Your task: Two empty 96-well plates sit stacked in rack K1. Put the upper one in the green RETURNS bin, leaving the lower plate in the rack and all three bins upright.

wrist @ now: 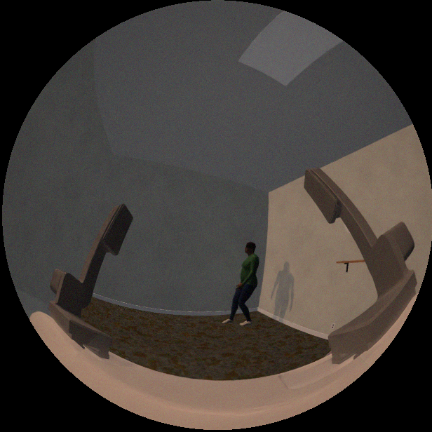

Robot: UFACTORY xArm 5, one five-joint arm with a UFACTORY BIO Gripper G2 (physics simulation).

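Observation:
My gripper (222,212) is open, with its two dark fingers wide apart at the left and right of the wrist view and nothing between them. It faces the room's walls and ceiling. The 96-well plates, rack K1, the green RETURNS bin and the other bins do not show in the wrist view, so where my gripper is relative to them cannot be told.
A person (248,272) in a green top and dark trousers stands on the brown patterned floor (200,345) near a room corner. A beige wall (310,240) with an orange-brown rail (350,261) is at the right. A grey wall (175,240) is at the left.

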